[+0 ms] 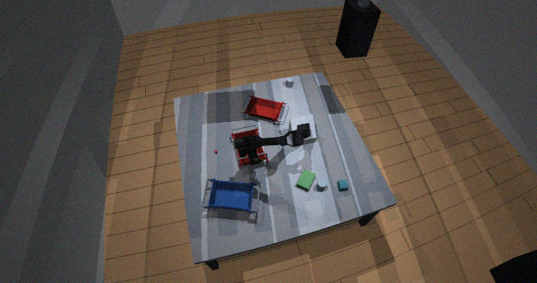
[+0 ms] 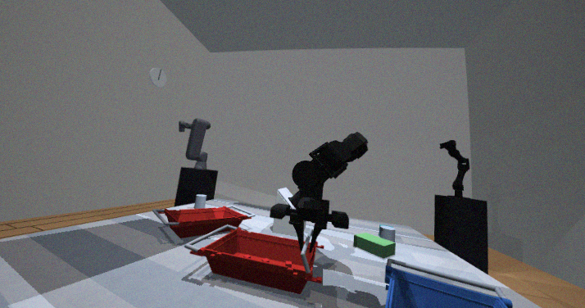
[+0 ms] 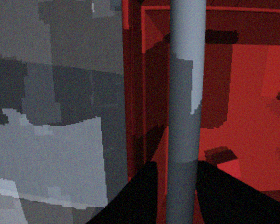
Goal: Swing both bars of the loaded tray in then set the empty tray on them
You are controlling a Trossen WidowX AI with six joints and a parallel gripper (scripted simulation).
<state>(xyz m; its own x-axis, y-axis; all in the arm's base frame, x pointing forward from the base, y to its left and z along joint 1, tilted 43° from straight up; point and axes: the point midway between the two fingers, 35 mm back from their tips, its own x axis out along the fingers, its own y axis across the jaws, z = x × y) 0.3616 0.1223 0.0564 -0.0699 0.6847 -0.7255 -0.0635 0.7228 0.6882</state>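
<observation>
Now: the red tray 42 cm to the right of my gripper tip, 17 cm behind it and 2 cm below it. Also, from my gripper tip: teal cube 53 cm behind, 29 cm to the left, 4 cm below; green block 31 cm behind, 20 cm to the left, 5 cm below; red bit 23 cm ahead, 13 cm to the right, 6 cm below.
</observation>
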